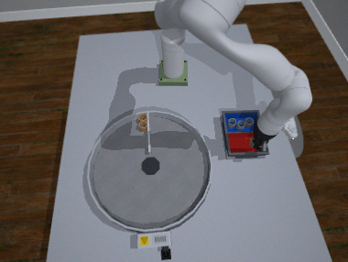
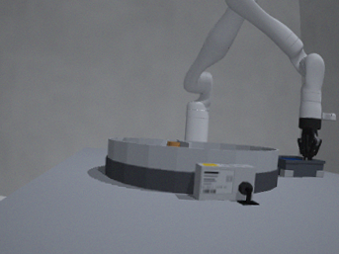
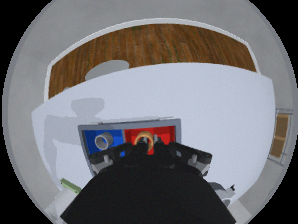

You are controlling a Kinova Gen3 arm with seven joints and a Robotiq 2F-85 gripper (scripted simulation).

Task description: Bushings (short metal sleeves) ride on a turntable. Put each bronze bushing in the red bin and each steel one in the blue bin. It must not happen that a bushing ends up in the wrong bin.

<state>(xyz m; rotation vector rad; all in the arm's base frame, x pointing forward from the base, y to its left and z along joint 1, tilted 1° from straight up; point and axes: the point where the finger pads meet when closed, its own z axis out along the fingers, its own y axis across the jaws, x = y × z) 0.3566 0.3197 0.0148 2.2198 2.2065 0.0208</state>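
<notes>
Now: hand 4 cm to the left of the bin, 4 cm past it and 1 cm above it. From my hand the other things lie so: round grey turntable: 38 cm to the right, 11 cm ahead, 1 cm above.
</notes>
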